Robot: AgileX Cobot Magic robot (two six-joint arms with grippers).
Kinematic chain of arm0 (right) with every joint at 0, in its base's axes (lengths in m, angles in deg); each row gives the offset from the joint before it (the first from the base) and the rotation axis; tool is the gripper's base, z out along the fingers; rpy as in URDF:
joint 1: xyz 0 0 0.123 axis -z
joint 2: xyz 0 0 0 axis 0.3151 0.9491 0
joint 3: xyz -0.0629 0.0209 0.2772 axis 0.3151 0.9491 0
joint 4: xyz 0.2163 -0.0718 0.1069 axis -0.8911 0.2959 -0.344
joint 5: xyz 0 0 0 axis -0.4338 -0.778 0.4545
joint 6: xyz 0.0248 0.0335 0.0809 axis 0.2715 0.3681 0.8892
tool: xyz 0 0 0 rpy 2.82 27.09 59.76
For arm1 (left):
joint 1: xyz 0 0 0.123 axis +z
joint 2: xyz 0 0 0 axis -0.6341 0.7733 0
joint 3: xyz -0.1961 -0.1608 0.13 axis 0.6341 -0.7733 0
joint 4: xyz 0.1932 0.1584 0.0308 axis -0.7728 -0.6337 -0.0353
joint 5: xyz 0 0 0 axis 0.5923 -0.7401 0.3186
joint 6: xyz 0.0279 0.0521 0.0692 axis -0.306 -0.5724 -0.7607
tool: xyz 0 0 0 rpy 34.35 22.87 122.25
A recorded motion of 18 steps. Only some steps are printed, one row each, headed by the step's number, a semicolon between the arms.
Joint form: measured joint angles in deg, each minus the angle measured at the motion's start. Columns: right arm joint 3, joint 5, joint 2, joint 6, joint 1, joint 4; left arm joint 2, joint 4, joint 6, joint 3, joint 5, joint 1.
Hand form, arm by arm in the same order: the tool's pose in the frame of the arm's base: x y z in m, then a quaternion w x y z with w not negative. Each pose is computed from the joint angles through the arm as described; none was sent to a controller.
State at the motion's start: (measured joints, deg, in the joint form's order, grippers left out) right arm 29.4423 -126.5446 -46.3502 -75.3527 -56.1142 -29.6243; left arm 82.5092 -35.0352 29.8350 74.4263 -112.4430 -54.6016
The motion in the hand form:
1: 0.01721 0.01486 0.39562 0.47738 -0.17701 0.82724 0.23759; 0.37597 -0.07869 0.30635 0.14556 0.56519 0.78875 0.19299
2: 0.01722 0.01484 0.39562 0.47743 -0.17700 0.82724 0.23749; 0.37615 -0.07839 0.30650 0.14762 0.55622 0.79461 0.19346
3: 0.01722 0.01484 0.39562 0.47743 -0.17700 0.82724 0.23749; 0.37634 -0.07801 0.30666 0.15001 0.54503 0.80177 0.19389
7: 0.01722 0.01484 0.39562 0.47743 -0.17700 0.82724 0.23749; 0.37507 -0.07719 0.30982 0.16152 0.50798 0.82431 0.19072
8: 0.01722 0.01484 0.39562 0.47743 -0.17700 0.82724 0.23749; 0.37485 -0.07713 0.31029 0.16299 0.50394 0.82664 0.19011
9: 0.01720 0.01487 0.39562 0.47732 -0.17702 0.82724 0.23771; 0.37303 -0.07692 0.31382 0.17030 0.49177 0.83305 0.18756
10: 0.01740 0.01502 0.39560 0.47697 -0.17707 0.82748 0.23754; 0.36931 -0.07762 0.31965 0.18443 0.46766 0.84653 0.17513
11: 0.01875 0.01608 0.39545 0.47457 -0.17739 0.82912 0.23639; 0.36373 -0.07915 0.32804 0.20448 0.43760 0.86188 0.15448
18: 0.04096 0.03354 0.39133 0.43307 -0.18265 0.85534 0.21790; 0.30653 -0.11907 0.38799 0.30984 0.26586 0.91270 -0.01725
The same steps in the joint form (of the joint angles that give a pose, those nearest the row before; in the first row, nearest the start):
1: 0.00 0.00 0.00 0.00 0.00 -0.13; 0.00 -0.36 2.00 0.00 0.30 0.00
2: 0.00 0.00 0.00 0.00 0.00 -0.12; 0.00 -0.63 3.36 0.00 0.36 0.00
3: 0.00 0.00 0.00 0.00 0.00 -0.12; 0.00 -0.95 5.04 0.00 0.41 0.00
7: 0.00 0.00 0.00 0.00 0.00 -0.12; -0.45 -1.30 10.21 0.00 0.41 0.00
8: 0.00 0.00 0.00 0.00 0.00 -0.12; -0.52 -1.29 10.75 0.00 0.41 0.00
9: 0.00 0.00 0.00 0.00 0.00 -0.14; -1.07 -1.09 12.24 0.00 0.41 0.00
10: 0.00 0.00 0.05 0.01 -0.01 -0.14; -2.03 0.17 14.99 0.00 0.33 0.00
11: 0.00 0.00 0.41 0.00 0.01 -0.15; -3.44 2.37 18.17 0.00 0.34 0.00
18: 0.00 -0.05 6.40 0.00 0.00 -0.29; -13.69 15.01 42.15 0.00 -0.29 -6.32

